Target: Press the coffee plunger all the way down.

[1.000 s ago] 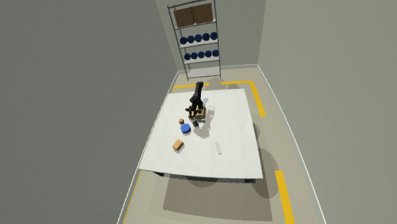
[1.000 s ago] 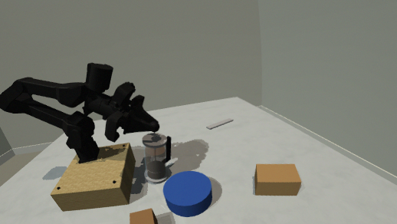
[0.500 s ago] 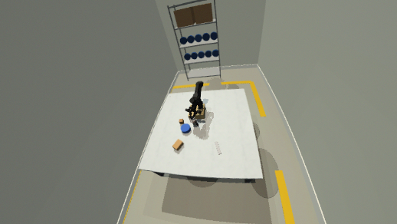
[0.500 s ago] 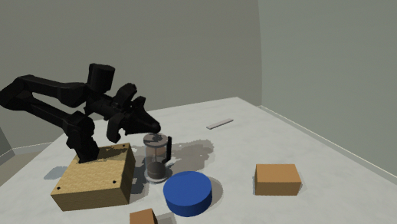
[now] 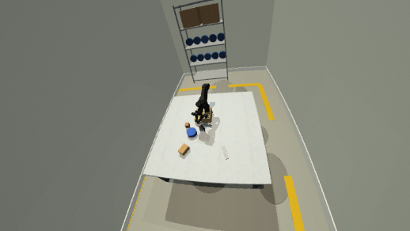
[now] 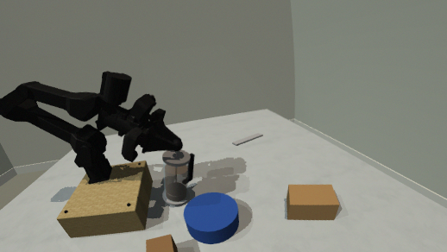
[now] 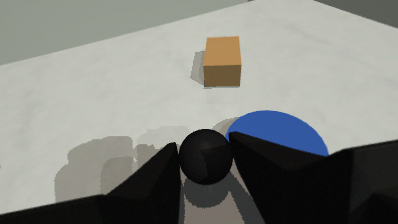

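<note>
My gripper tip is 80 mm above the glass coffee press, 20 mm to the right of it and 10 mm past it. Round my gripper tip: thin pale bar 310 mm ahead, 260 mm to the left, 160 mm below.
</note>
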